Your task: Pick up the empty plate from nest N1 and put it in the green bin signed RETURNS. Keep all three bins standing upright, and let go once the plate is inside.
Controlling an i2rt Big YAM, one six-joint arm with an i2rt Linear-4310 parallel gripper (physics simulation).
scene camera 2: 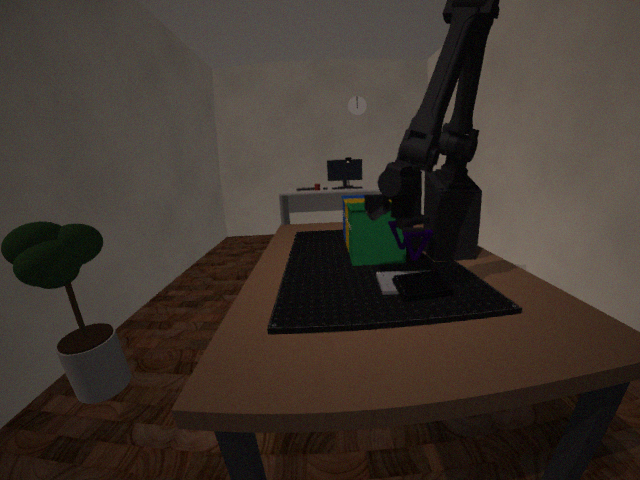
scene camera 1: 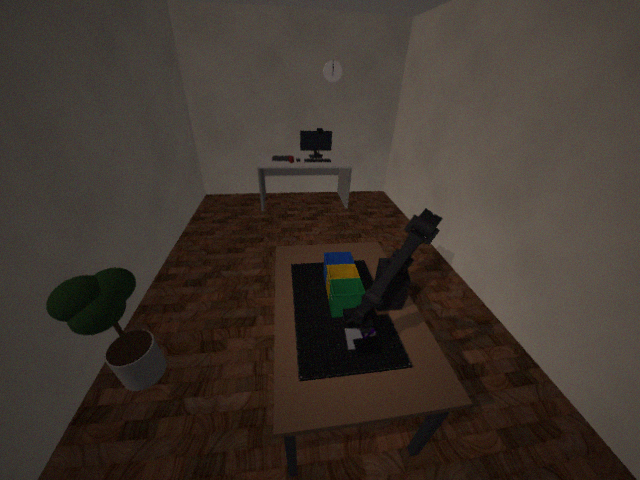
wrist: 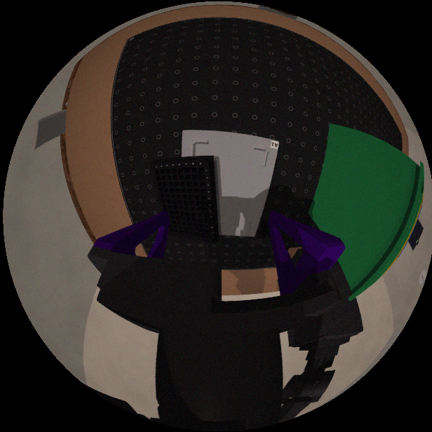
Labels:
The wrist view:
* my gripper: 218, 216
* green bin: 366, 195
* black plate: 185, 186
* light grey nest: 241, 182

